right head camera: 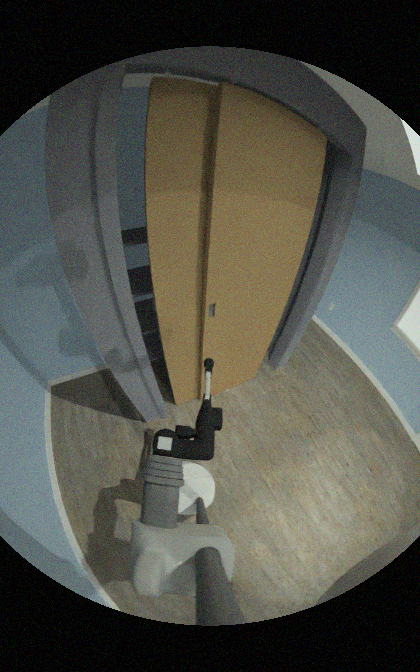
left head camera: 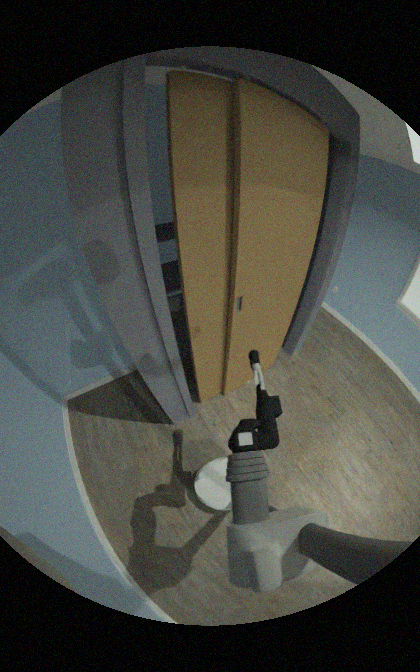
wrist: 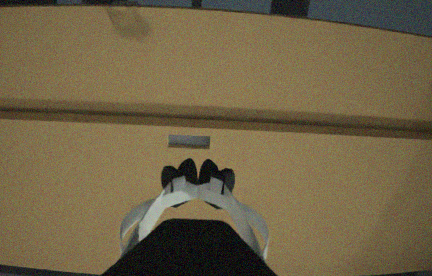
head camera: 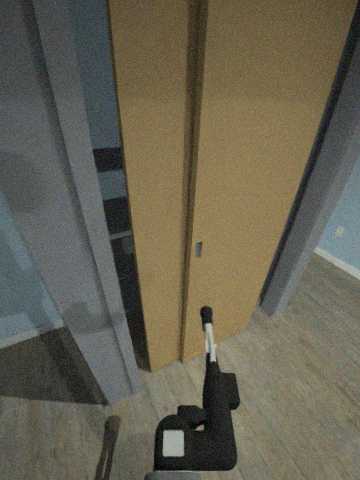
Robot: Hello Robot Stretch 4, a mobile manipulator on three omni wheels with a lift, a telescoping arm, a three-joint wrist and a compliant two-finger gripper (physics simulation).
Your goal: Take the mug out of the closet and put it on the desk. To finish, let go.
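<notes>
My gripper is shut and empty, its fingertips together in front of the closet's right door panel. In the wrist view the tips show just below a recessed handle; whether they touch the door I cannot tell. The left door panel sits beside it. Dark shelves show through a narrow gap at the left. No mug can be made out, and the desk does not show.
Grey closet frame posts stand left and right of the doors. Blue walls rise on both sides. The wood floor lies in front. A white round part shows low beneath my arm.
</notes>
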